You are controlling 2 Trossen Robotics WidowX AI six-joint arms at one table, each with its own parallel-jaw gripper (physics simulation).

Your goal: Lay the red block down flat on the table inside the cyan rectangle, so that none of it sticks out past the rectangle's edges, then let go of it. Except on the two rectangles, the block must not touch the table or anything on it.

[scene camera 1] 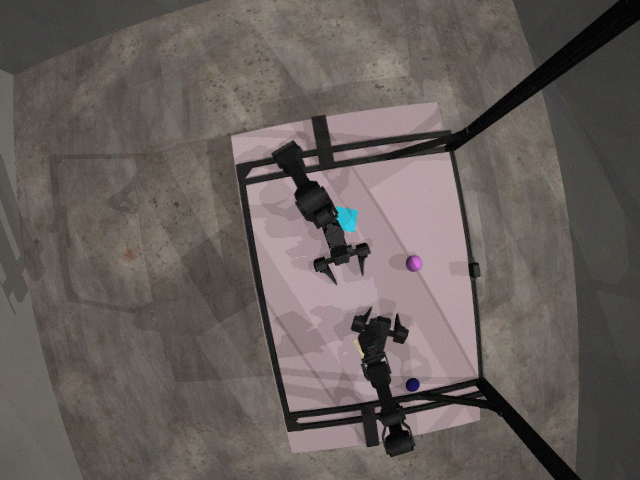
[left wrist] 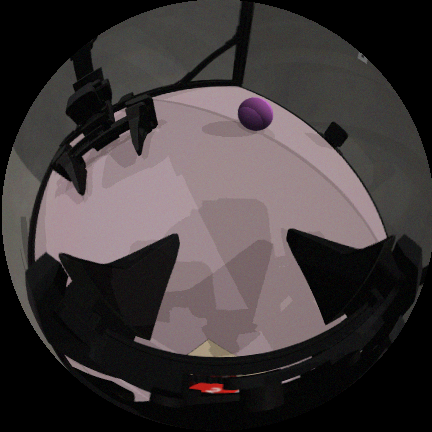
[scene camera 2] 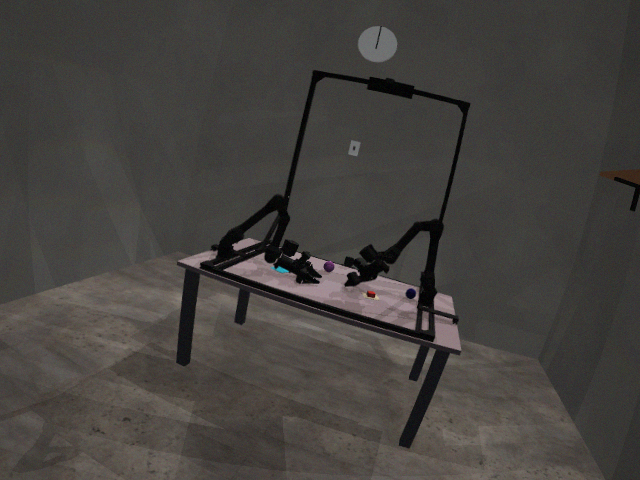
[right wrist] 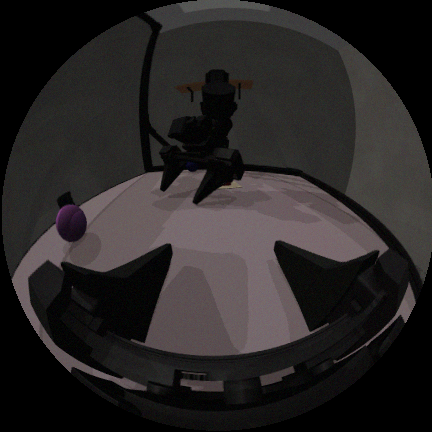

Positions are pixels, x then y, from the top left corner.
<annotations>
My left gripper (scene camera 1: 384, 310) is open, with nothing in its grasp. Also in view: a purple ball (left wrist: 254, 113).
</annotations>
